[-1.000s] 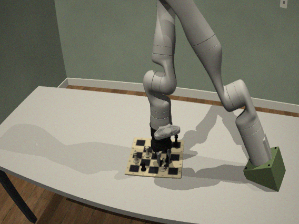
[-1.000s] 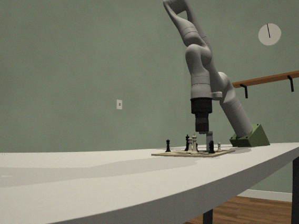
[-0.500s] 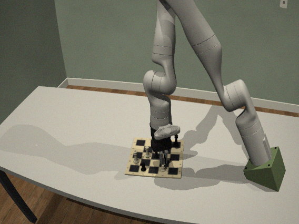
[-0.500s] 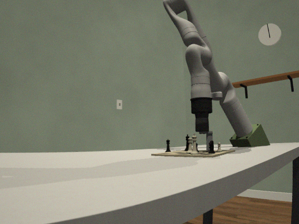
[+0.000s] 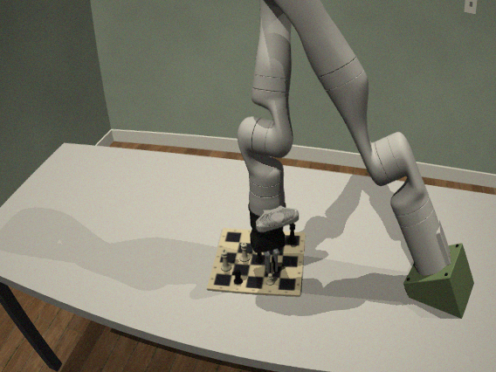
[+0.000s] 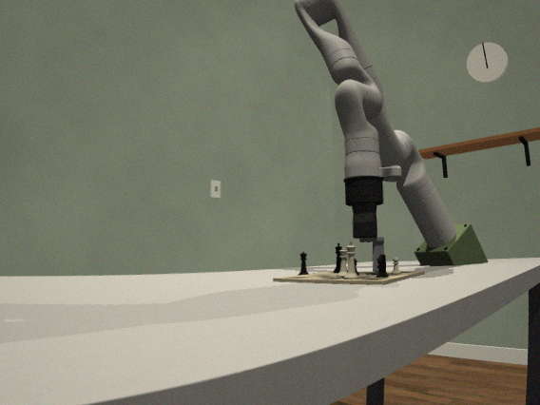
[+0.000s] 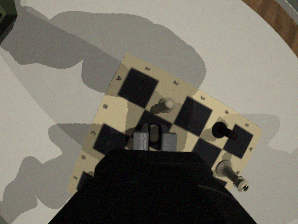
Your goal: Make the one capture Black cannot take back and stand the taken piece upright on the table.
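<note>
Now: the board 40 mm ahead of my hand, 30 mm to the right of it and 30 mm below it.
</note>
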